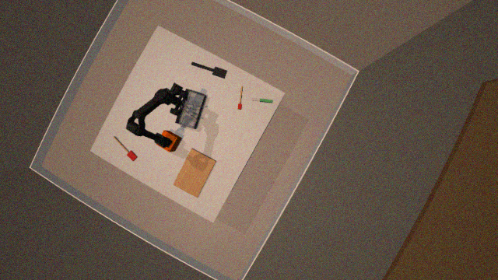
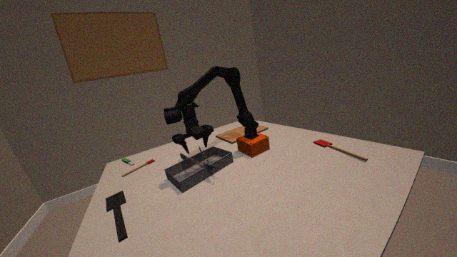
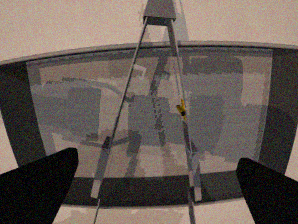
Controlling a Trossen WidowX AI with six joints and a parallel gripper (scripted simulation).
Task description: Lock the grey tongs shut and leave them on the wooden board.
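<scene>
Right now my gripper tip is 9 cm above the roasting tin and 2 cm to the left of it. From my gripper tip the other things lie so: wooden board: 47 cm behind, 30 cm to the right, 11 cm below; red-tipped stick: 35 cm to the right, 27 cm ahead, 11 cm below; black spatula: 39 cm ahead, 12 cm below, 1 cm to the left.
</scene>
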